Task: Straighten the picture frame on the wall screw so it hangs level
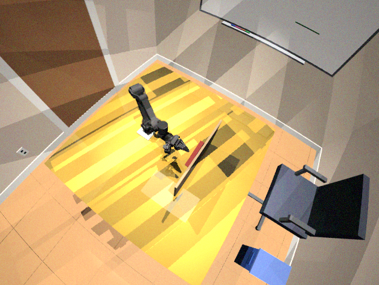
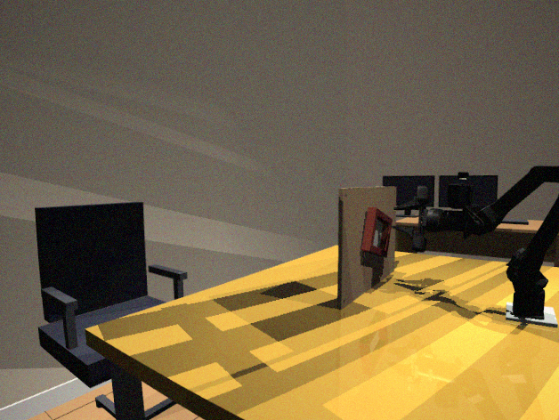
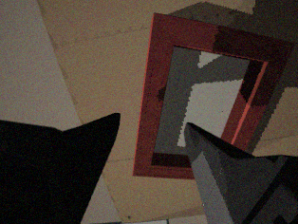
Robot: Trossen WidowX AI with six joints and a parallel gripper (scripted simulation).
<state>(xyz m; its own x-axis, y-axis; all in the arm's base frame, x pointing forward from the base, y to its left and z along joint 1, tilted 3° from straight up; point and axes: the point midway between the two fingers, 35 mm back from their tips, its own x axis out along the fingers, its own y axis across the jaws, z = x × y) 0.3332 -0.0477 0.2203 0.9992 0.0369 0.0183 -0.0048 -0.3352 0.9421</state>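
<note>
The red picture frame lies 50 mm ahead of my gripper tip, 20 mm to the left of it and 50 mm below it. Round my gripper tip: wooden wall panel (60 mm ahead, 10 mm to the left, 70 mm below).
</note>
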